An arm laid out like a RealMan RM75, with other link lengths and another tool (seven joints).
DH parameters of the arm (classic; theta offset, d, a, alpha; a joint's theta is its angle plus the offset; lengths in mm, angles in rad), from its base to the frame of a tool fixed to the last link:
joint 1: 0 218.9 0 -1.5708
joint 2: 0 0 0 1.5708
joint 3: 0 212.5 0 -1.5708
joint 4: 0 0 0 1.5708
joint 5: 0 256.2 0 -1.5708
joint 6: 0 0 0 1.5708
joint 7: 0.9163 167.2 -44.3 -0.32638
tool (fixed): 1.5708 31.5 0 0
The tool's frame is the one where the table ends.
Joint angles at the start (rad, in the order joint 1, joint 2, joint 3, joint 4, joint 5, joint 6, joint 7): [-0.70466, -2.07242, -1.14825, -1.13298, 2.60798, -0.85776, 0.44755]
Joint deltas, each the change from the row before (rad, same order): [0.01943, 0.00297, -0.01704, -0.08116, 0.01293, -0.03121, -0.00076]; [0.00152, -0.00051, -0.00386, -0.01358, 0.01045, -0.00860, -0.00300]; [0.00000, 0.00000, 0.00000, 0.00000, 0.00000, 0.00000, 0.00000]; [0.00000, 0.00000, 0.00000, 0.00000, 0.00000, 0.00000, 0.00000]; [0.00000, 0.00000, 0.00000, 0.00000, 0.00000, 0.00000, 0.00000]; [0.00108, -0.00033, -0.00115, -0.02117, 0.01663, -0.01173, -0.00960]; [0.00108, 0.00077, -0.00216, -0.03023, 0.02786, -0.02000, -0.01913]
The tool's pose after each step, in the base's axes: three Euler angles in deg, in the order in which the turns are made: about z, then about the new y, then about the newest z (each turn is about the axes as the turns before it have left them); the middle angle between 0 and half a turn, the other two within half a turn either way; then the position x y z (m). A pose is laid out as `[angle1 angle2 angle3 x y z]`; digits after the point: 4 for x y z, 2 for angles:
[157.29 148.07 102.95 -0.1237 0.4163 -0.1533]
[156.64 147.88 102.56 -0.1207 0.4168 -0.1509]
[156.64 147.88 102.56 -0.1207 0.4168 -0.1509]
[156.64 147.88 102.56 -0.1207 0.4168 -0.1509]
[156.64 147.88 102.56 -0.1207 0.4168 -0.1509]
[155.63 147.58 101.97 -0.1156 0.4169 -0.1479]
[154.26 146.89 100.92 -0.1094 0.4174 -0.1424]

